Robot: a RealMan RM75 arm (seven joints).
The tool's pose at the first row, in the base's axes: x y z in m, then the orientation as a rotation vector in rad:
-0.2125 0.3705 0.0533 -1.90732 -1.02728 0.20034
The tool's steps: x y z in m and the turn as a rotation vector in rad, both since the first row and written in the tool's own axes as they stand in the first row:
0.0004 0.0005 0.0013 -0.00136 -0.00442 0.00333
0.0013 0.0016 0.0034 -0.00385 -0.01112 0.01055
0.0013 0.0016 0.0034 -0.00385 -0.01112 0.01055
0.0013 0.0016 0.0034 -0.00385 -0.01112 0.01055
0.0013 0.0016 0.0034 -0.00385 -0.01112 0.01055
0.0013 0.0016 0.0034 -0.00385 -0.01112 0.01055
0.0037 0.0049 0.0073 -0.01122 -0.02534 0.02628
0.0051 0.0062 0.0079 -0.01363 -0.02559 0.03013
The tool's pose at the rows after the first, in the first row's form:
-0.2126 0.3715 0.0523 -1.91071 -1.02749 0.20590
-0.2125 0.3733 0.0505 -1.91741 -1.02587 0.21539
-0.2125 0.3733 0.0505 -1.91741 -1.02587 0.21539
-0.2125 0.3733 0.0505 -1.91741 -1.02587 0.21539
-0.2125 0.3733 0.0505 -1.91741 -1.02587 0.21539
-0.2125 0.3733 0.0505 -1.91741 -1.02587 0.21539
-0.2111 0.3769 0.0463 -1.93366 -1.02254 0.23483
-0.2098 0.3780 0.0454 -1.93795 -1.01974 0.23615

